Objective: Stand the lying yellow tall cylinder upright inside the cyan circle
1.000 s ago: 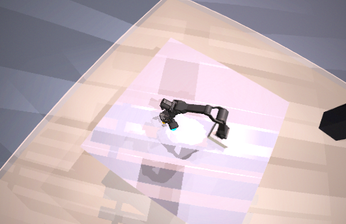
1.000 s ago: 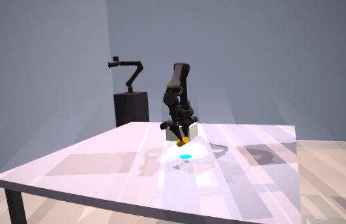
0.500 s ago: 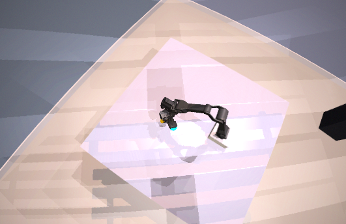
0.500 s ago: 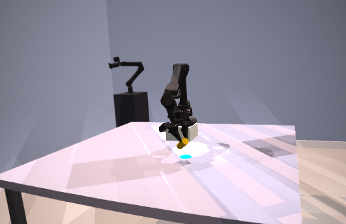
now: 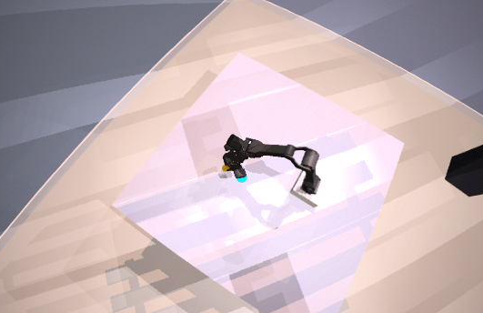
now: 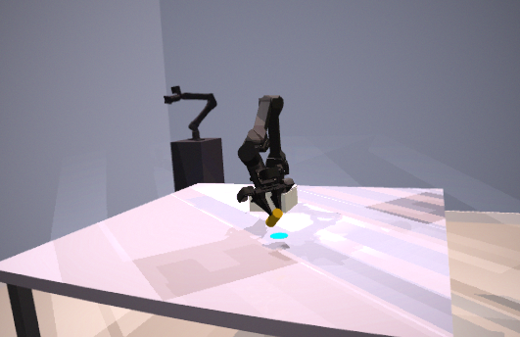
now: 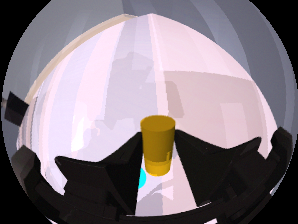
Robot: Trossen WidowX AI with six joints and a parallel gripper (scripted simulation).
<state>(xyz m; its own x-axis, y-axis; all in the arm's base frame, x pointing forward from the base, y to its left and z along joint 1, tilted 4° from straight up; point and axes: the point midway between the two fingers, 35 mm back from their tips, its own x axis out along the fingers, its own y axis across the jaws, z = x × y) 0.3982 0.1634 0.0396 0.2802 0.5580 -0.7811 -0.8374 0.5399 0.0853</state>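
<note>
My gripper tip is 8 cm past the cyan circle, 3 cm to the left of it and 10 cm above it. From my gripper tip the other things lie so: yellow cylinder (1 cm behind, 1 cm to the right, 2 cm below).
</note>
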